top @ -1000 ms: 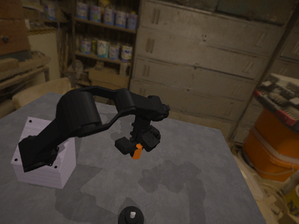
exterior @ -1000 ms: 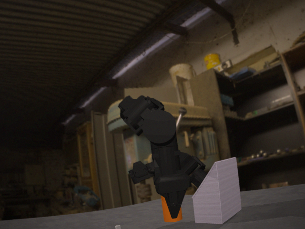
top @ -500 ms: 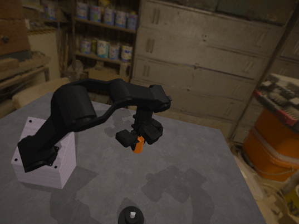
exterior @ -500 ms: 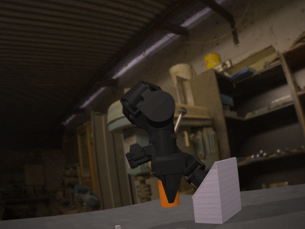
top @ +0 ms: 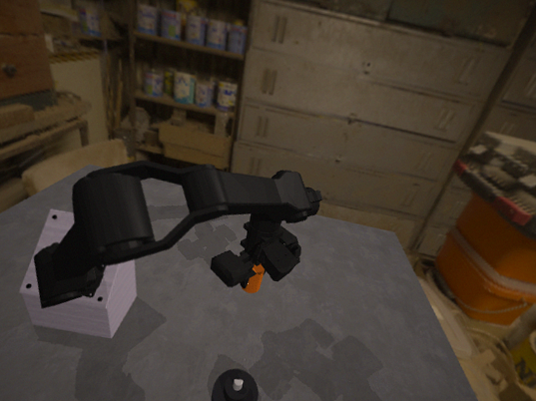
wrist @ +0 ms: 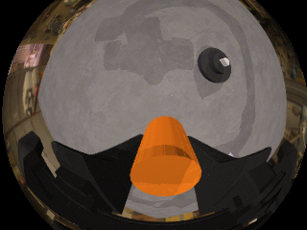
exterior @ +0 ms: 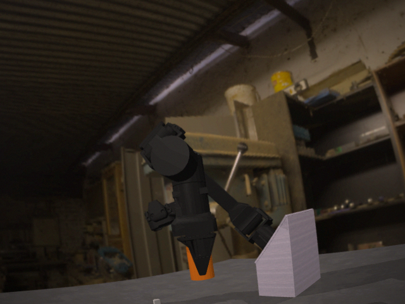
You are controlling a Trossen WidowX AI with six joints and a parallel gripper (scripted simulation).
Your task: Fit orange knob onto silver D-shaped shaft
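Right now my gripper tip is 16 cm to the left of the black round pedestal, 11 cm above it and 2 cm short of it. Round my gripper tip: orange knob 3 cm above.
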